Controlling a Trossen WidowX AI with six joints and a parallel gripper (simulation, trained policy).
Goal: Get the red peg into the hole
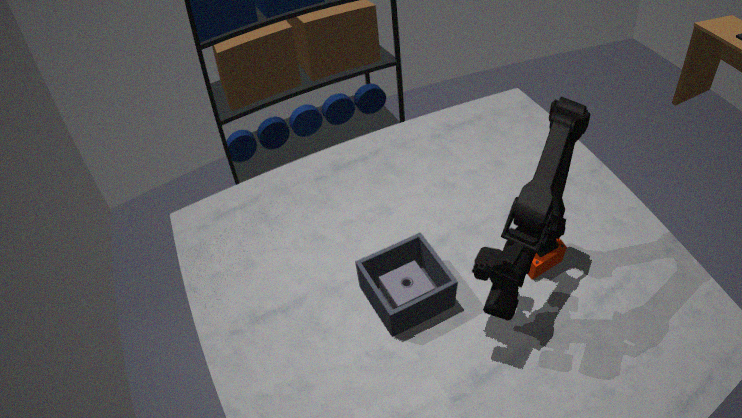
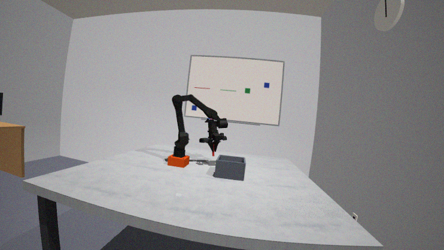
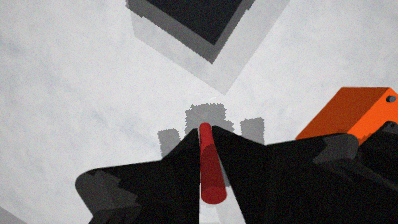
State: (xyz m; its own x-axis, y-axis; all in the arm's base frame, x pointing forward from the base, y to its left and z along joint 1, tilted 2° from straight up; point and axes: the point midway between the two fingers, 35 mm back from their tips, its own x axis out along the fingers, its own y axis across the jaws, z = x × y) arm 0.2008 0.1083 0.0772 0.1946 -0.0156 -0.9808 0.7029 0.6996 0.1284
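Now: gripper tip 140 mm short of the light grey plate, 160 mm to the left of it and 50 mm above it. Round my gripper tip: red peg: 10 mm behind, 10 mm to the left, 10 mm above; then dark grey box: 140 mm ahead, 160 mm to the right, 70 mm below.
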